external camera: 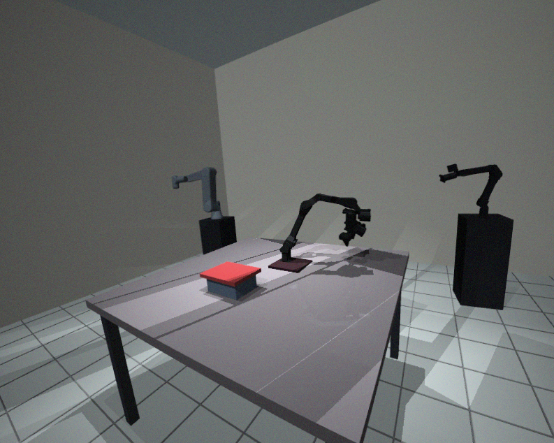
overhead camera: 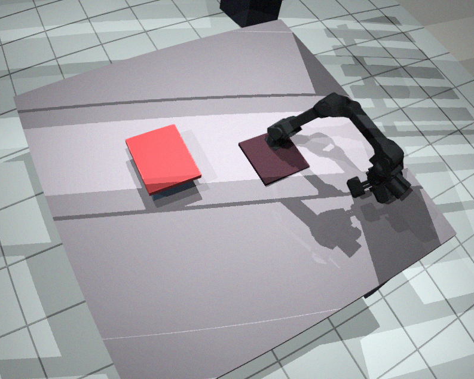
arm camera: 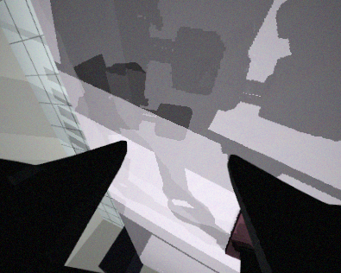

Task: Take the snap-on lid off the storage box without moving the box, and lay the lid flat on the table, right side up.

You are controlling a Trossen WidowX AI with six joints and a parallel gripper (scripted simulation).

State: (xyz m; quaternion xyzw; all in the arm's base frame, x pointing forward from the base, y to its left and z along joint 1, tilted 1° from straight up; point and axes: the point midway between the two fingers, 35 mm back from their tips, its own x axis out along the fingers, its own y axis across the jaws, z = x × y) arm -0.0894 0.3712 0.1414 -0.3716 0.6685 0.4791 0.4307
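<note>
Right now the red lid is 530 mm ahead of my gripper tip, 480 mm to the right of it and 30 mm below it. The rest, counted from my gripper tip: storage box 530 mm ahead, 480 mm to the right, 70 mm below.
</note>
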